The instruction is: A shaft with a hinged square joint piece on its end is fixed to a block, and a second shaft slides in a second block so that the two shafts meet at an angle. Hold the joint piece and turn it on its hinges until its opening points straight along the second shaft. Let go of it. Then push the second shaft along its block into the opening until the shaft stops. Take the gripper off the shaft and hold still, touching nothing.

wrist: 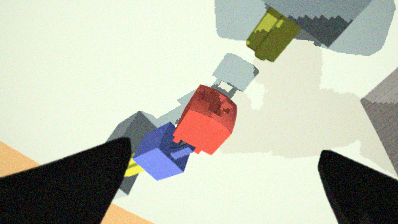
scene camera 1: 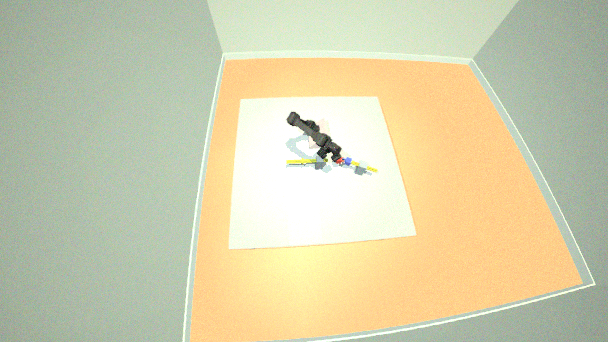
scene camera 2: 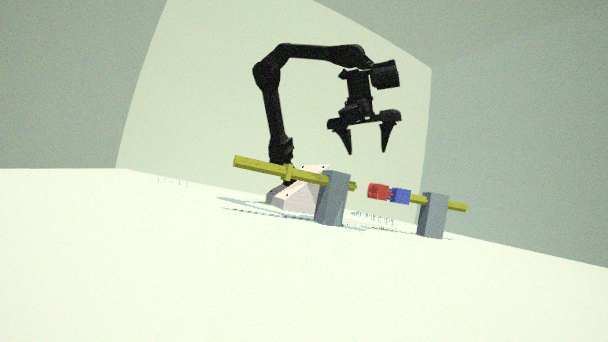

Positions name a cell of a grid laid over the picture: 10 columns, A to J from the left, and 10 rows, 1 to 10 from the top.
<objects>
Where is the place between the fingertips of my gripper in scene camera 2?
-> G5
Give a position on a red joint piece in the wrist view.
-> F6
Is my gripper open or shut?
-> Open.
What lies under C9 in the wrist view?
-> My gripper.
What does my gripper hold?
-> Nothing.
</objects>
